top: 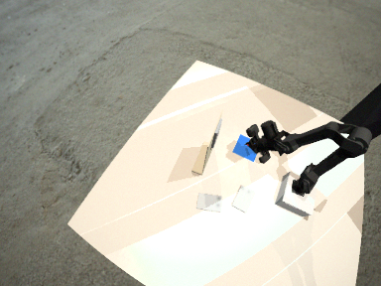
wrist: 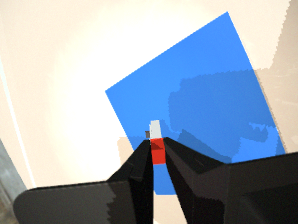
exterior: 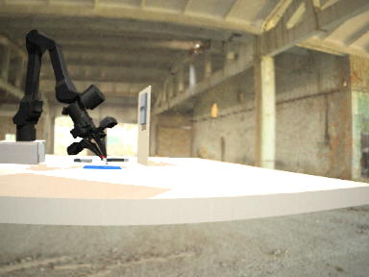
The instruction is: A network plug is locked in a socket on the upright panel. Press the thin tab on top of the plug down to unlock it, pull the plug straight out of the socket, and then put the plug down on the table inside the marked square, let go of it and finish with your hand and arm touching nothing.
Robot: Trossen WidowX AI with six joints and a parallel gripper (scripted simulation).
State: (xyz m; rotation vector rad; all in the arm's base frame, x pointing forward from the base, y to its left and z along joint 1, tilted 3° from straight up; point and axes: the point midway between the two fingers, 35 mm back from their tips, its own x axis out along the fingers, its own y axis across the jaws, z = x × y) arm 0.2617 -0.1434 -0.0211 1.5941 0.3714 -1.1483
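My gripper tip is now 30 mm above the blue marked square and 10 mm past it. The rest, counted from my gripper tip: panel (160 mm ahead, 140 mm to the left, 100 mm above); red network plug (right at my gripper tip).
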